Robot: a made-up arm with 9 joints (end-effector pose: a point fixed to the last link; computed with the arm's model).
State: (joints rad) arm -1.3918 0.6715 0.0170 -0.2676 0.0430 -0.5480 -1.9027 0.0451 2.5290
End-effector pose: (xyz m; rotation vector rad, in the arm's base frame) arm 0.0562 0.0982 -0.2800 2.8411 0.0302 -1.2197
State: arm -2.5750 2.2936 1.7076 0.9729 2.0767 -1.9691 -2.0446 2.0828 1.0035
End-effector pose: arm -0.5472 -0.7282 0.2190 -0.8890 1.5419 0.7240
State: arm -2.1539 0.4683 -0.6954 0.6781 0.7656 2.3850 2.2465 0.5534 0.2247
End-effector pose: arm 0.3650 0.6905 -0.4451 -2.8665 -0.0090 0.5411
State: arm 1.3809 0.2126 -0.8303 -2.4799 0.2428 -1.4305 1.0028 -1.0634 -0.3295
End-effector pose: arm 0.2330 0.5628 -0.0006 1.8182 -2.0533 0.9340
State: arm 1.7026 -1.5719 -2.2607 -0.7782 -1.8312 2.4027 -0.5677 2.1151 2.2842
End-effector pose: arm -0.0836 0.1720 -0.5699 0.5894 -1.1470 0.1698
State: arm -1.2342 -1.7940 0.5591 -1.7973 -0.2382 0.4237 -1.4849 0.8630 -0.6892
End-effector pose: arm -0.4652 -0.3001 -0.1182 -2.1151 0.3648 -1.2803
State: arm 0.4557 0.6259 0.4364 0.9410 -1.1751 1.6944 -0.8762 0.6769 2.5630
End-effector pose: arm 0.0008 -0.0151 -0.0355 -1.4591 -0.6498 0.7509
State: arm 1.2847 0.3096 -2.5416 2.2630 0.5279 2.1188 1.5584 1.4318 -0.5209
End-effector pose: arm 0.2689 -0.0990 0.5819 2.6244 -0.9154 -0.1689
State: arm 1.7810 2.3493 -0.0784 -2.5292 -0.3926 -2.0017 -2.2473 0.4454 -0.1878
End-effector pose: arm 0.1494 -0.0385 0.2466 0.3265 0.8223 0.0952
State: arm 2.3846 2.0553 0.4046 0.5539 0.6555 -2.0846 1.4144 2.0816 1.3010
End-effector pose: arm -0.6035 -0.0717 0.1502 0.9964 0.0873 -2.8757
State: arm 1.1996 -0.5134 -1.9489 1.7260 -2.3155 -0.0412 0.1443 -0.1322 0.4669
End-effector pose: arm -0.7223 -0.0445 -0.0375 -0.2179 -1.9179 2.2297
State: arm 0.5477 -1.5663 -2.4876 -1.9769 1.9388 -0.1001 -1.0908 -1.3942 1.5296
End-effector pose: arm -0.7374 -0.5326 -0.3135 -1.3973 1.4881 1.6542
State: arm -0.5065 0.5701 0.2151 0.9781 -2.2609 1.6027 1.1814 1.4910 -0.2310
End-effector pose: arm -0.7533 0.1590 0.0713 1.8080 1.6083 -0.2103
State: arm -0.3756 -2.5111 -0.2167 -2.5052 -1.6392 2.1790 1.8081 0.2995 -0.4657
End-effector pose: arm -0.4018 -0.4610 0.6540 0.4188 2.6299 -0.3967
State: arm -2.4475 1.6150 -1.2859 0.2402 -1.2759 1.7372 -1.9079 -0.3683 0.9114
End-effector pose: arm 0.0306 -0.1134 0.1443 -1.7901 -0.7577 0.6477
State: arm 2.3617 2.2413 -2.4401 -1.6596 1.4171 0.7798 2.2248 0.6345 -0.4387
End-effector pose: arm -0.6794 0.8600 0.3586 2.0443 0.5268 0.0622
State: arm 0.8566 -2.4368 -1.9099 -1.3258 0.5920 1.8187 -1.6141 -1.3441 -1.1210
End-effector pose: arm -0.5901 -0.3654 0.4654 1.1883 1.0798 1.6728
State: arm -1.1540 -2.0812 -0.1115 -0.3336 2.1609 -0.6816 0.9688 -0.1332 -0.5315
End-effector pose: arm 0.1342 -0.3312 1.1429 0.0597 -2.6680 1.0447
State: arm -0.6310 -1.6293 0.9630 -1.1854 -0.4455 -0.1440 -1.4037 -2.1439 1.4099
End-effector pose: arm -0.4765 -0.3828 0.0486 -1.6879 0.0516 1.8209
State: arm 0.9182 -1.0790 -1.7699 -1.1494 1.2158 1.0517 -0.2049 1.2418 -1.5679
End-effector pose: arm -0.9800 0.2919 -0.0768 0.4701 -0.8829 0.2742
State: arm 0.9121 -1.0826 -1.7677 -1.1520 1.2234 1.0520 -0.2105 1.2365 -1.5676
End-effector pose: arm -0.9836 0.2827 -0.0733 0.4737 -0.8805 0.2846
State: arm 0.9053 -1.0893 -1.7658 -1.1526 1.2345 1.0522 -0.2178 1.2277 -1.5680
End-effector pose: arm -0.9885 0.2714 -0.0699 0.4770 -0.8798 0.2997
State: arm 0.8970 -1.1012 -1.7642 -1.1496 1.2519 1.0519 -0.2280 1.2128 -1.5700
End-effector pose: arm -0.9955 0.2563 -0.0665 0.4793 -0.8822 0.3234
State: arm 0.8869 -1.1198 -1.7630 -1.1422 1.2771 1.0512 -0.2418 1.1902 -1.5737
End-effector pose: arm -1.0050 0.2364 -0.0631 0.4808 -0.8887 0.3575
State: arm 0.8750 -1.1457 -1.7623 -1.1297 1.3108 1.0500 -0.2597 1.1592 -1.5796
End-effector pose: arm -1.0165 0.2112 -0.0600 0.4807 -0.9004 0.4026
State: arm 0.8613 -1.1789 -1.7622 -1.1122 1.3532 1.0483 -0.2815 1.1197 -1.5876
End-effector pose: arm -1.0292 0.1807 -0.0575 0.4792 -0.9185 0.4584
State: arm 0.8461 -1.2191 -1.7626 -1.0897 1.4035 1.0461 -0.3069 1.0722 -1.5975
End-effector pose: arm -1.0421 0.1456 -0.0556 0.4760 -0.9435 0.5233
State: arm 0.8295 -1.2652 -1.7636 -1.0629 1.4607 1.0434 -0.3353 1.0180 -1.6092
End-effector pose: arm -1.0539 0.1065 -0.0546 0.4711 -0.9760 0.5952
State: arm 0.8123 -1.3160 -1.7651 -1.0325 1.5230 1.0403 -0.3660 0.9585 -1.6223
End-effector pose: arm -1.0635 0.0652 -0.0545 0.4639 -1.0158 0.6709
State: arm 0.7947 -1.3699 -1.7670 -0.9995 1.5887 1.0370 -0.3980 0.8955 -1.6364
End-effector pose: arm -1.0700 0.0231 -0.0553 0.4546 -1.0626 0.7477
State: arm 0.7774 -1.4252 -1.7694 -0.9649 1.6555 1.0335 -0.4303 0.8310 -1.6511
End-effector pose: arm -1.0732 -0.0179 -0.0570 0.4429 -1.1153 0.8221
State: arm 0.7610 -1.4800 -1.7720 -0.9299 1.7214 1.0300 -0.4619 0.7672 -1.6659
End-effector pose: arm -1.0732 -0.0563 -0.0591 0.4291 -1.1718 0.8916
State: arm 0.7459 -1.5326 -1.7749 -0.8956 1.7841 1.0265 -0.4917 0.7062 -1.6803
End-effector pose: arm -1.0707 -0.0907 -0.0616 0.4135 -1.2298 0.9539
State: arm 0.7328 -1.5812 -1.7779 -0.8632 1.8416 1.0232 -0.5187 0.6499 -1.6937
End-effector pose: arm -1.0663 -0.1199 -0.0641 0.3968 -1.2867 1.0075
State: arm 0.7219 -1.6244 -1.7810 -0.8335 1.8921 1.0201 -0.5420 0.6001 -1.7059
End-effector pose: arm -1.0611 -0.1436 -0.0665 0.3797 -1.3398 1.0517
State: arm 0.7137 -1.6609 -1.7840 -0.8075 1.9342 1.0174 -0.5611 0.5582 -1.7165
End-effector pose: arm -1.0561 -0.1613 -0.0686 0.3627 -1.3866 1.0861
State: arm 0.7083 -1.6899 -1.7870 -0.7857 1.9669 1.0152 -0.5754 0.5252 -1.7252
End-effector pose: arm -1.0519 -0.1731 -0.0706 0.3470 -1.4253 1.1109
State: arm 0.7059 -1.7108 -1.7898 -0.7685 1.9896 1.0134 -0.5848 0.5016 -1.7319
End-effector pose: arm -1.0491 -0.1792 -0.0725 0.3330 -1.4543 1.1271
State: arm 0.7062 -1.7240 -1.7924 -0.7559 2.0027 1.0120 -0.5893 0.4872 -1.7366
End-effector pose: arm -1.0480 -0.1801 -0.0742 0.3215 -1.4736 1.1355
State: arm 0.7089 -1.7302 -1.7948 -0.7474 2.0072 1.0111 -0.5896 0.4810 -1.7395
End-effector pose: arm -1.0484 -0.1767 -0.0760 0.3123 -1.4839 1.1372
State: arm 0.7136 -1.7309 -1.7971 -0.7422 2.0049 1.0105 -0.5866 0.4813 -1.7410
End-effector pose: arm -1.0500 -0.1697 -0.0779 0.3051 -1.4872 1.1338
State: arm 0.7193 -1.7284 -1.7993 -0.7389 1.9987 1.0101 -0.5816 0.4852 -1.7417
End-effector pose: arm -1.0522 -0.1608 -0.0798 0.2990 -1.4864 1.1277
